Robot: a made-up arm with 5 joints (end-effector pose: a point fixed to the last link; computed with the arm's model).
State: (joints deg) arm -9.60 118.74 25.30 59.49 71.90
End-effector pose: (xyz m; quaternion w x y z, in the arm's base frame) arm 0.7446 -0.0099 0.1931 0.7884 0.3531 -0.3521 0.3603
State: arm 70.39 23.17 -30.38 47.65 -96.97
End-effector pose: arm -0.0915 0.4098 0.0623 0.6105 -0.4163 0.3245 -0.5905
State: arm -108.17 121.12 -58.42 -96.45 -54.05
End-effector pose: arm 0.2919 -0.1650 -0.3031 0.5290 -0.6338 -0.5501 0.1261
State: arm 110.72 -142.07 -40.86 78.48 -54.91
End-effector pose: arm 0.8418 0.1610 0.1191 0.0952 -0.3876 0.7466 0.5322
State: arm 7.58 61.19 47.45 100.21 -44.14
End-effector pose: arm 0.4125 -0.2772 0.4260 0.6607 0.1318 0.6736 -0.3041
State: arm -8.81 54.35 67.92 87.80 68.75
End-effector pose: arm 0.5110 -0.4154 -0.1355 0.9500 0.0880 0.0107 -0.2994
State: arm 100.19 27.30 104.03 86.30 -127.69
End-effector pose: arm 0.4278 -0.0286 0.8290 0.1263 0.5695 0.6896 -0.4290
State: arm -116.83 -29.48 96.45 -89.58 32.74
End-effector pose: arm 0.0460 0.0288 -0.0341 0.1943 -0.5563 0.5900 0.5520
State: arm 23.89 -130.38 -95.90 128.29 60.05
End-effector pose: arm 0.8090 0.1512 0.0596 0.5397 0.8078 -0.2034 0.1218
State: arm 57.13 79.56 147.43 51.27 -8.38
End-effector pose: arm 0.5183 -0.3950 0.2489 0.3702 0.2462 0.8286 -0.3401
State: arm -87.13 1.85 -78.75 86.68 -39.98
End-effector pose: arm 0.0730 0.1573 0.3876 0.6697 0.2937 0.2846 -0.6199
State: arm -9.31 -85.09 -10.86 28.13 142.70
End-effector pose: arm 0.3107 -0.0599 0.5812 0.2833 -0.7938 -0.4878 -0.2273
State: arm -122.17 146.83 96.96 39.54 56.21
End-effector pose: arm 0.6284 0.1033 0.3032 0.1498 0.7155 -0.2000 0.6523
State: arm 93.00 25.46 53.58 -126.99 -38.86
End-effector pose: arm 0.3892 0.0946 0.4701 0.2037 -0.2431 0.4839 0.8156
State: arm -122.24 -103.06 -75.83 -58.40 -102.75
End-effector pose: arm 0.9349 -0.2469 0.1251 0.1598 -0.0673 -0.6897 -0.7030
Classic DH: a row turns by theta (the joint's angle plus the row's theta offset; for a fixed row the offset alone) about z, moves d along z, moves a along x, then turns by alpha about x. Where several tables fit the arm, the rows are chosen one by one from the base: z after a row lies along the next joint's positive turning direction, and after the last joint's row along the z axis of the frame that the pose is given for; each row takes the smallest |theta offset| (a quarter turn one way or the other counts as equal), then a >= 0, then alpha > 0; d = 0 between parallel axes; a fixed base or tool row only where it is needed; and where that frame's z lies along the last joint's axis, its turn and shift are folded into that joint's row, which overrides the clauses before.
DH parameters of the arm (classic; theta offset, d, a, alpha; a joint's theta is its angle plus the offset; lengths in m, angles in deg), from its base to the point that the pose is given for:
base (fixed): -90 0.079 0 90
joint 1: 0 -0.375 0.008 -90
joint 2: 0 -0.056 0.032 -90
joint 3: 0 -0.259 -0.012 -90
joint 4: -90 -0.439 0.063 -90
joint 5: 0 0.024 -0.097 -90
tool (fixed): 0 -0.208 0 0

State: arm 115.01 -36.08 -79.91 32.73 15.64
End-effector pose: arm 0.2748 -0.1155 -0.1756 0.2481 0.9039 0.3245 0.1267
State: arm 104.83 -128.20 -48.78 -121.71 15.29
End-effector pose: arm 0.6545 0.0250 -0.0227 0.7575 -0.6110 0.0654 -0.2203
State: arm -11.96 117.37 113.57 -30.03 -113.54
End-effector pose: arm 1.0308 0.0397 -0.2695 0.3855 0.1491 -0.3600 -0.8364
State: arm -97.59 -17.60 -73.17 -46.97 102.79
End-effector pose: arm 0.4531 0.0873 0.4823 0.6000 0.4495 -0.6608 0.0358
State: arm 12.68 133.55 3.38 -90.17 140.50
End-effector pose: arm 0.3794 -0.2119 0.6366 0.0174 -0.8897 -0.3836 -0.2468
